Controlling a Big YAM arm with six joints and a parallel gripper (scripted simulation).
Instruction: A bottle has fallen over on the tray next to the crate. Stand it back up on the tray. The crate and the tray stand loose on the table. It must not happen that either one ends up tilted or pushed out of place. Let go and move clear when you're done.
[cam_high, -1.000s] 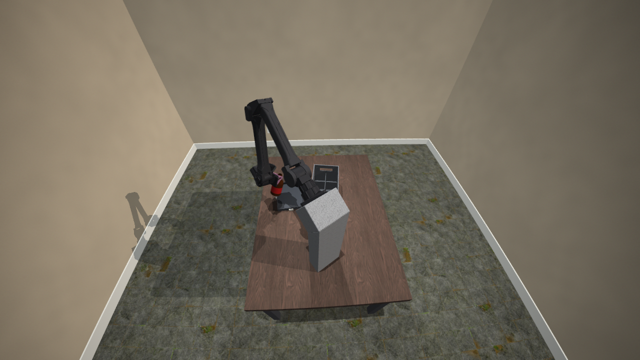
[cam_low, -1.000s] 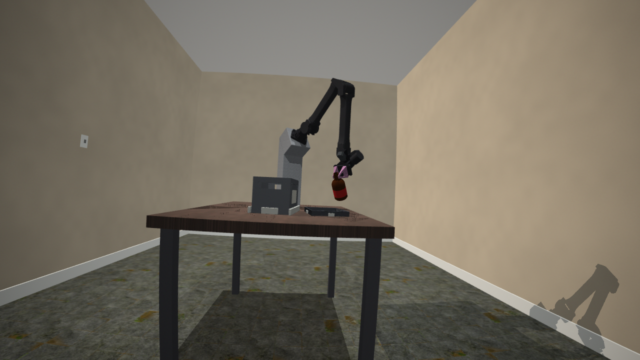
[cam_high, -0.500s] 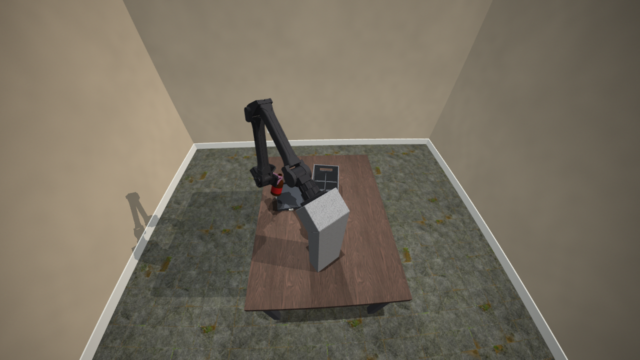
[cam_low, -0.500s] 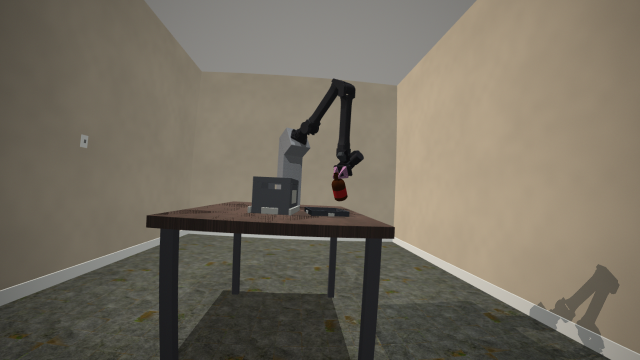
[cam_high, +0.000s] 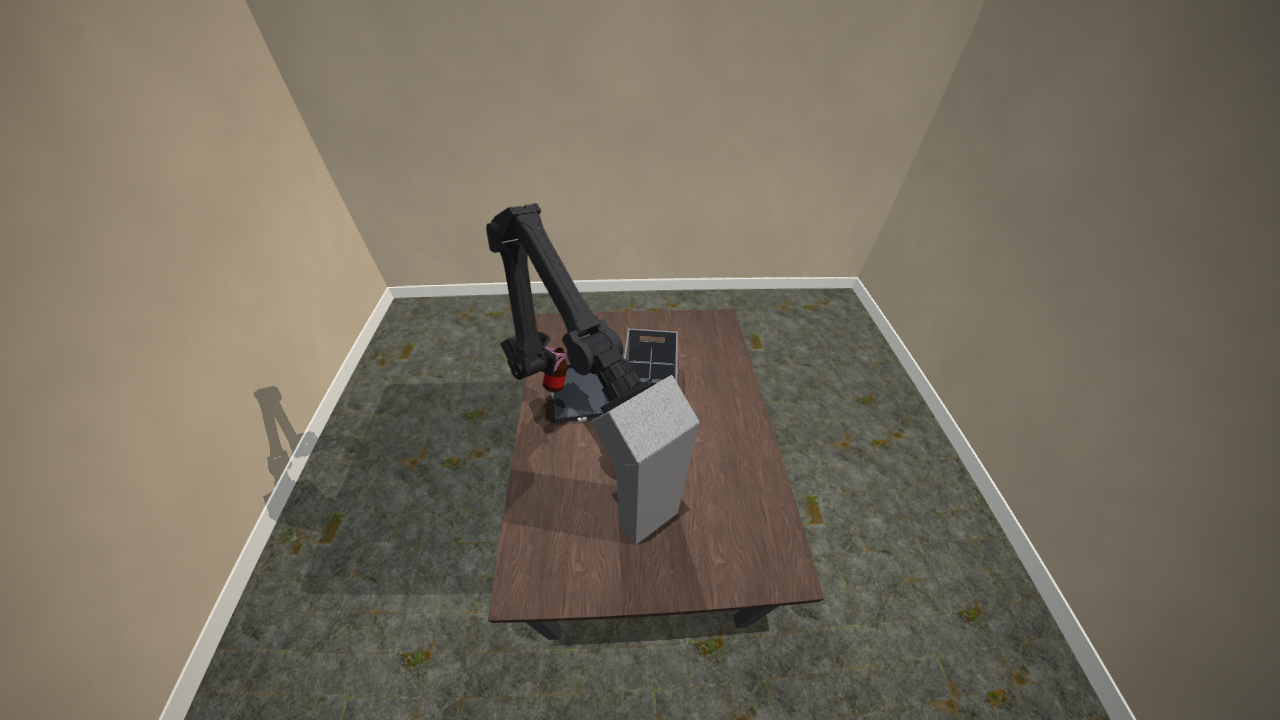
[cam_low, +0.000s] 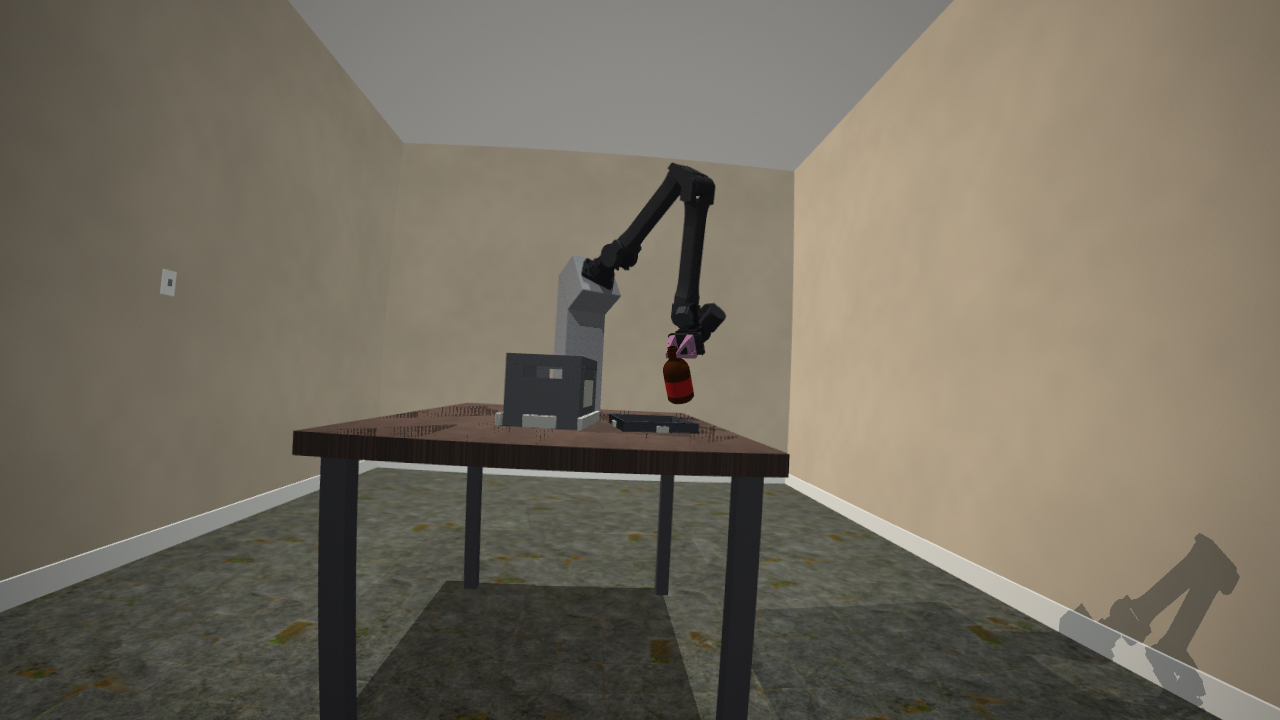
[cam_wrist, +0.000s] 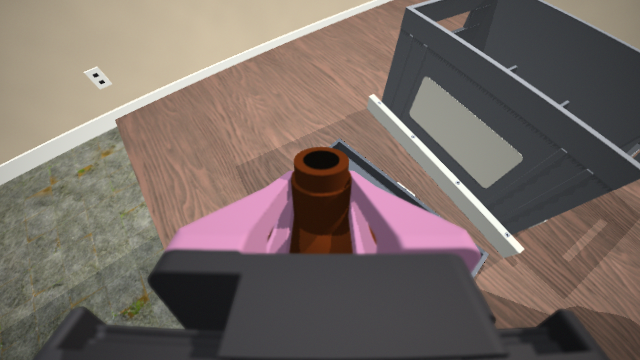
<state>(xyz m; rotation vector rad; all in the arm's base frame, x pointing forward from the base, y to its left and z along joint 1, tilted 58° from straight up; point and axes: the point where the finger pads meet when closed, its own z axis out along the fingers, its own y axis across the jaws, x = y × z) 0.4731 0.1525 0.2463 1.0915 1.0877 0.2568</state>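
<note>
Now: the brown bottle 2 cm behind my hand, 1 cm to the left of it and 5 cm below it. Round my hand: dark grey tray 5 cm to the right, 19 cm below; dark crate 3 cm ahead, 31 cm to the right, 12 cm below.
</note>
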